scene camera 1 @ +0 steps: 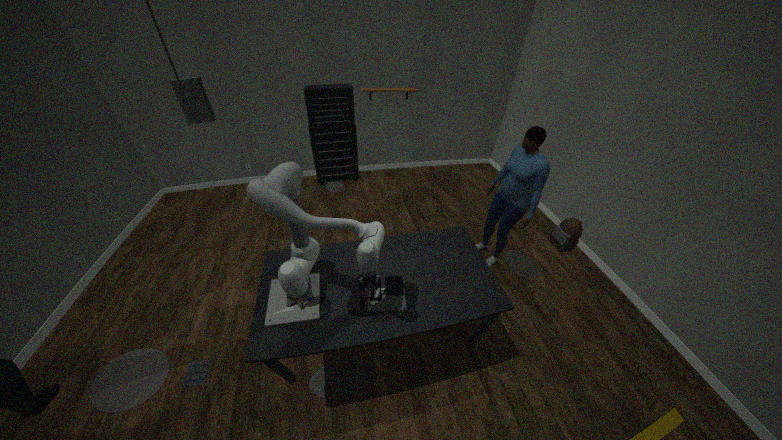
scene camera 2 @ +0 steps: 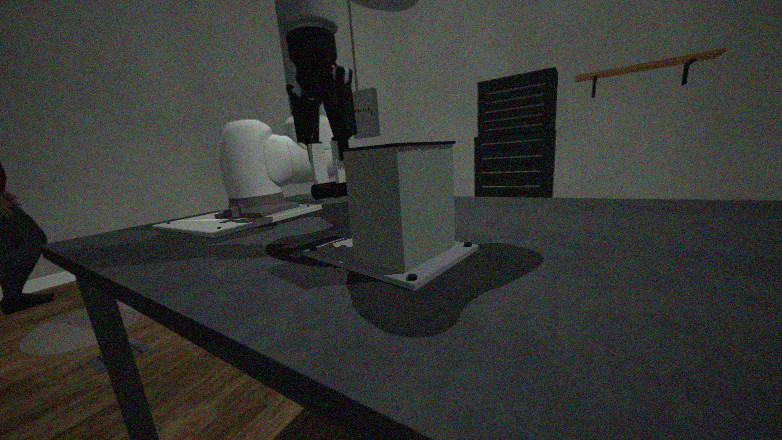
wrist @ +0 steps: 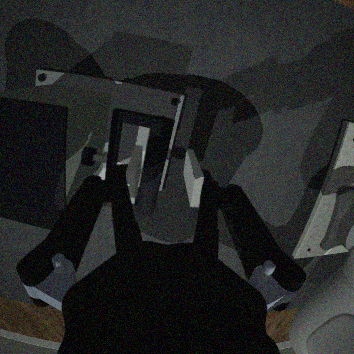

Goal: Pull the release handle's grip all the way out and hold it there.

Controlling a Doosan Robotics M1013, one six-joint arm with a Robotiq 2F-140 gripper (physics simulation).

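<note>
The release handle point(wrist: 144, 115) is a black rectangular frame beside a pale grey-green housing point(scene camera 2: 429, 202) with a dark top point(wrist: 32, 160), on a light base plate point(scene camera 2: 440, 264) point(wrist: 100, 89). Its grip point(scene camera 2: 328, 189) point(wrist: 156, 160) is a thick dark bar on the side away from the housing. My gripper point(scene camera 2: 331, 176) point(wrist: 163, 159) points down over it, partly open. In the wrist view one pale fingertip is over the frame's opening and the other is beyond the grip, with a gap visible on that side. The grip is not clamped. Fingertip depth is hard to tell in the dim light.
A small black knob point(wrist: 89, 156) sticks out between housing and handle. The arm's white mounting plate point(scene camera 1: 276, 300) point(scene camera 2: 191, 225) point(wrist: 320, 220) is on the same dark table point(scene camera 1: 448, 262) point(scene camera 2: 601, 284). A person in blue point(scene camera 1: 519, 180) stands beyond the table.
</note>
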